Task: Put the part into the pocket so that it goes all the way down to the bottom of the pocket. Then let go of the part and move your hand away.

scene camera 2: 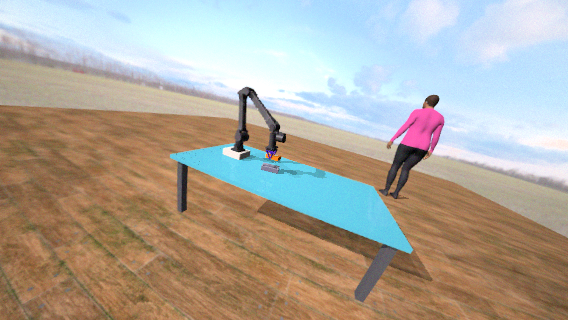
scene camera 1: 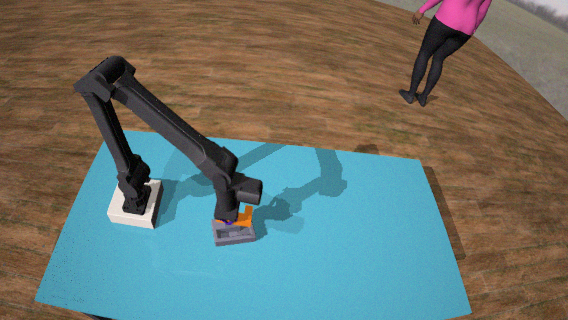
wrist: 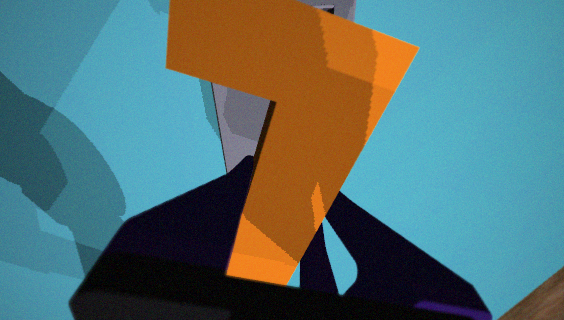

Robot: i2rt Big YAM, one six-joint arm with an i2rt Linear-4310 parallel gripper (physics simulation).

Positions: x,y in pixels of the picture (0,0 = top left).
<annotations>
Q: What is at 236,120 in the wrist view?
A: A grey pocket block.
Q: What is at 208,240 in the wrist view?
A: The gripper.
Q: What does the gripper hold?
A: An orange L-shaped part.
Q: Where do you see a grey pocket block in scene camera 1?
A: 224,234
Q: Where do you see an orange L-shaped part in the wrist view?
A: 329,80
</annotations>
